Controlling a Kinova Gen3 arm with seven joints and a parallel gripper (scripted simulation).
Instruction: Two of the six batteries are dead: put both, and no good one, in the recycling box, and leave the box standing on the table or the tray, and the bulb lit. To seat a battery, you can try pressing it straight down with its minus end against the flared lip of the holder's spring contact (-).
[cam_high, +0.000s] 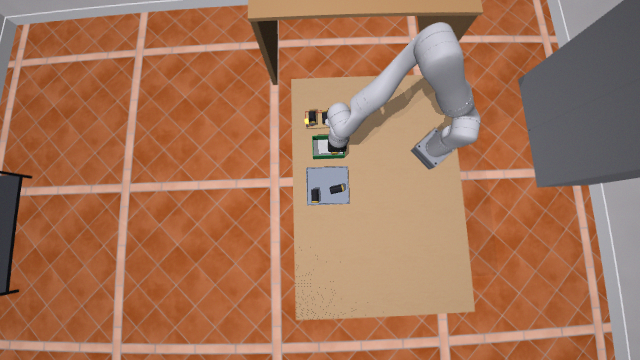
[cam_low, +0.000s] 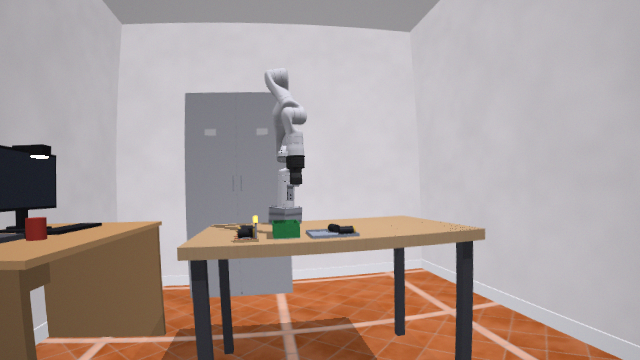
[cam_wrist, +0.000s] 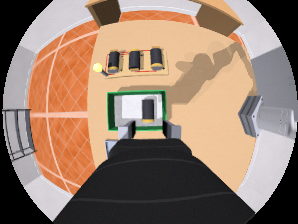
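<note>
Right now my hand is 10 mm short of the grey tray, 160 mm to the right of it and 150 mm above it. The rest, counted from my hand: green recycling box (40 mm ahead, 20 mm to the right, 140 mm below).
</note>
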